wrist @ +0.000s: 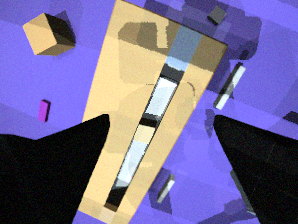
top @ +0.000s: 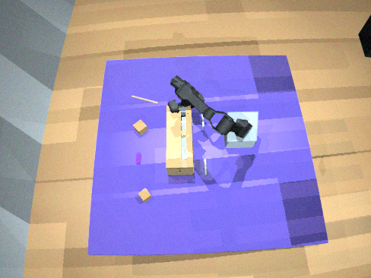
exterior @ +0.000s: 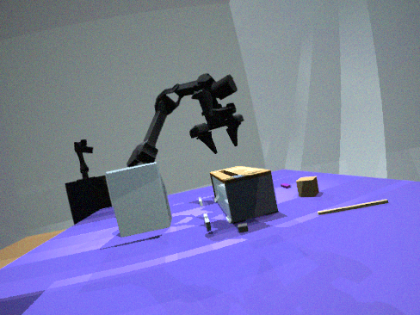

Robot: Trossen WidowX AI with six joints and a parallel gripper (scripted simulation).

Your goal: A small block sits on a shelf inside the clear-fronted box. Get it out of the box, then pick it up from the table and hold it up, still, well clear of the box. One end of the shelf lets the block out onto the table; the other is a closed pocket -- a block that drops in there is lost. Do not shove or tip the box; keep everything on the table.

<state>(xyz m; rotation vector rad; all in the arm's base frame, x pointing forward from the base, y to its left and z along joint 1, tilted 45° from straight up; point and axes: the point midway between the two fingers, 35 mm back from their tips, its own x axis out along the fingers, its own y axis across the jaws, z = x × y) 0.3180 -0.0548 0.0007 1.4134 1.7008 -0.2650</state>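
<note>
My gripper tip is 8 cm to the right of the tan block and 13 cm above it. From my gripper tip the other things lie so: thin wooden stick: 28 cm ahead, 18 cm to the right, 21 cm below; box: 2 cm behind, 11 cm to the left, 15 cm below.
</note>
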